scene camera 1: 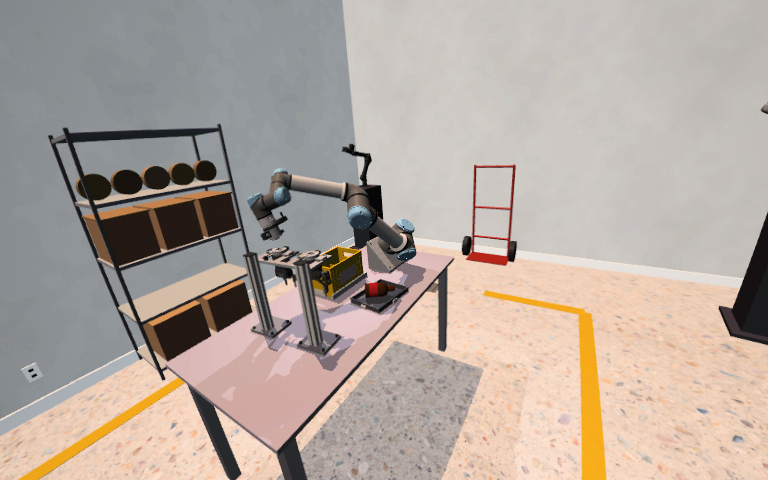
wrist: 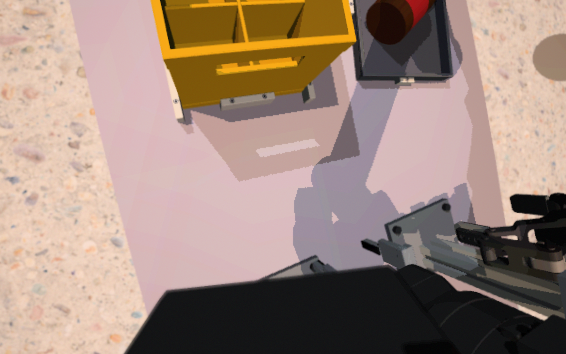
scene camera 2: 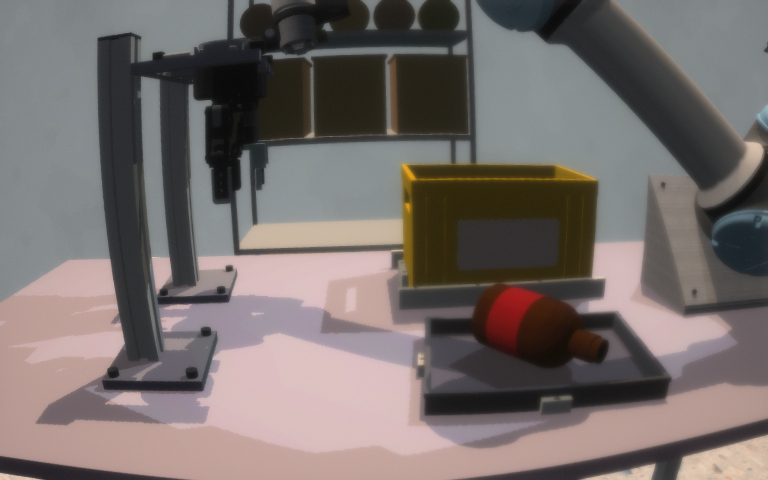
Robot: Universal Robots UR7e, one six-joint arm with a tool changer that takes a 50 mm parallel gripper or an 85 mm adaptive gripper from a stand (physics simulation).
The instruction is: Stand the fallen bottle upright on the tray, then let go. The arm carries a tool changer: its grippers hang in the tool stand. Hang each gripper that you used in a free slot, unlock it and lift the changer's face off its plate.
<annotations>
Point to a tool stand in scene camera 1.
At 319, 341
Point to a brown bottle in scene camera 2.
At 548, 333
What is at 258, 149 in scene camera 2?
A parallel gripper.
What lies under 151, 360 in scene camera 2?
A tool stand.
</annotations>
